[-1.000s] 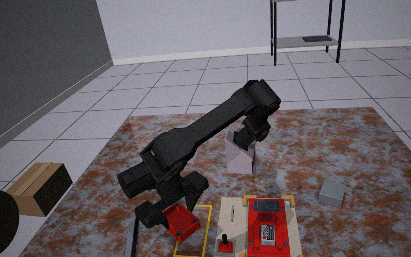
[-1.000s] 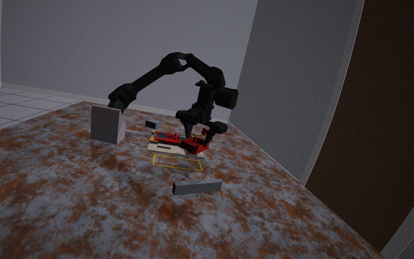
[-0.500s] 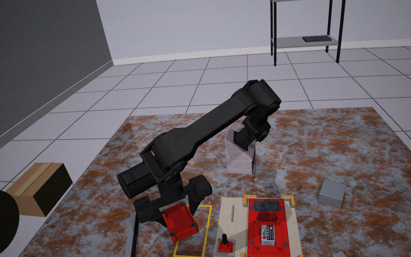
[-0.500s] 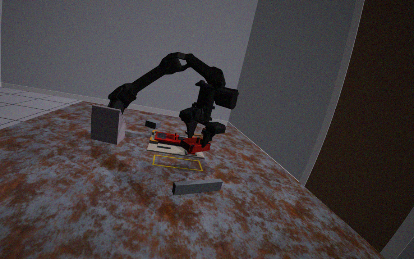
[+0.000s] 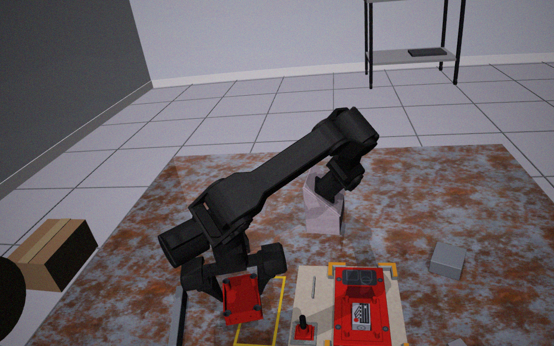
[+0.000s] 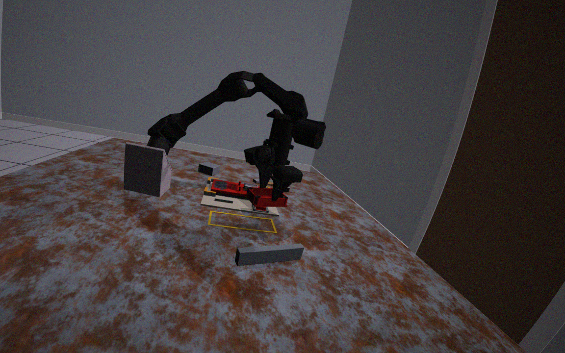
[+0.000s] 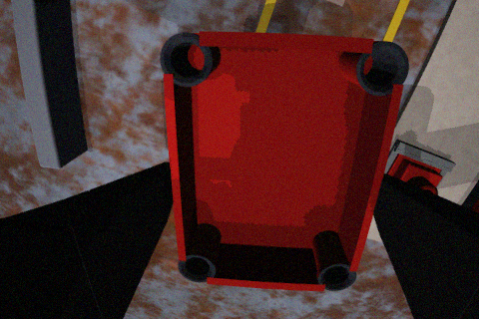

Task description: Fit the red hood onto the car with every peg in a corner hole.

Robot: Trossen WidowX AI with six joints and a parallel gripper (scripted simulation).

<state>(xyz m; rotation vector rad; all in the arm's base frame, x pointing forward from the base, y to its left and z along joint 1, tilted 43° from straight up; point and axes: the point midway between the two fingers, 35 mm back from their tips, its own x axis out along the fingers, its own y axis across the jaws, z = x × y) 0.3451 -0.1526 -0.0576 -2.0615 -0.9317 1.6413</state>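
Now: the red hood 1 cm below my gripper tip. The rest, counted from my gripper tip: engine block 1 cm behind, 23 cm to the left, 7 cm below; then jig 4 cm behind, 21 cm to the left, 9 cm below.
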